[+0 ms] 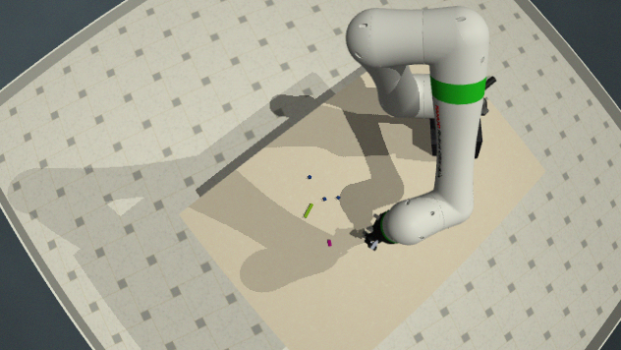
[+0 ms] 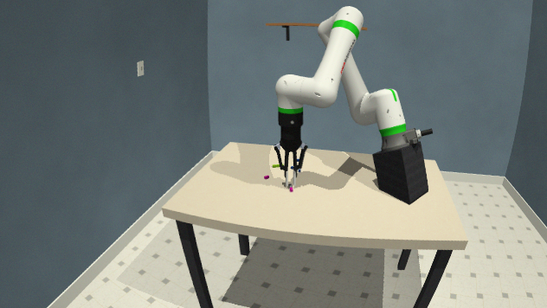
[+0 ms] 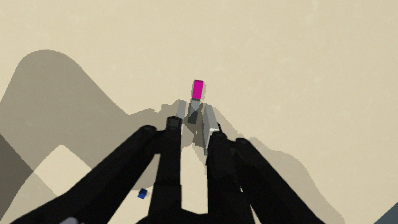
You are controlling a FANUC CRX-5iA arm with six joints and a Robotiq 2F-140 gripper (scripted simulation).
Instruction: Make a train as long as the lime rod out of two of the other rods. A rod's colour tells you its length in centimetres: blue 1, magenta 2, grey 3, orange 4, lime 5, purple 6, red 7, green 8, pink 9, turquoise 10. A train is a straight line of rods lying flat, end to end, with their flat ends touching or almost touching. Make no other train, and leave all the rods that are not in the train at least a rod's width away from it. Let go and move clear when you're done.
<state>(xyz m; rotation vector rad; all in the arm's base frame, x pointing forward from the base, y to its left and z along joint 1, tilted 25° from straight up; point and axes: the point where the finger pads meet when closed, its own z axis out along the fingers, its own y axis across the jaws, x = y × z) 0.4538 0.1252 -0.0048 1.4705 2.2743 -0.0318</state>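
Right now my hand is 40 mm above the grey rod. From my hand the other things lie so: lime rod 110 mm ahead, 180 mm to the right, 40 mm below.
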